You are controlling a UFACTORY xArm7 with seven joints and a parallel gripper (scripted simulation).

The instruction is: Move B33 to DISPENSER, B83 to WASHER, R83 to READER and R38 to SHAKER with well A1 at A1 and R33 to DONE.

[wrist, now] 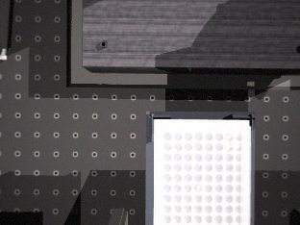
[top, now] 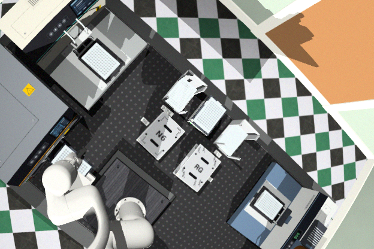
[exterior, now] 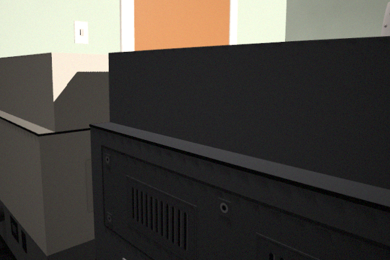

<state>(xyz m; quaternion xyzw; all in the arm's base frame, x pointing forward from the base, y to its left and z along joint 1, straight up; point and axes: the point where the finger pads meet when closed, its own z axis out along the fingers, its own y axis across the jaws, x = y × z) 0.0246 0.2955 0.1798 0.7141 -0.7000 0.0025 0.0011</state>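
Now: hand 20 mm past the dark reader nest, 10 mm to the right of it and 120 mm above it. From my hand the other things lie so: N6 nest 300 mm ahead, 190 mm to the right, 190 mm below; regrip nest RG 290 mm ahead, 390 mm to the right, 170 mm below.
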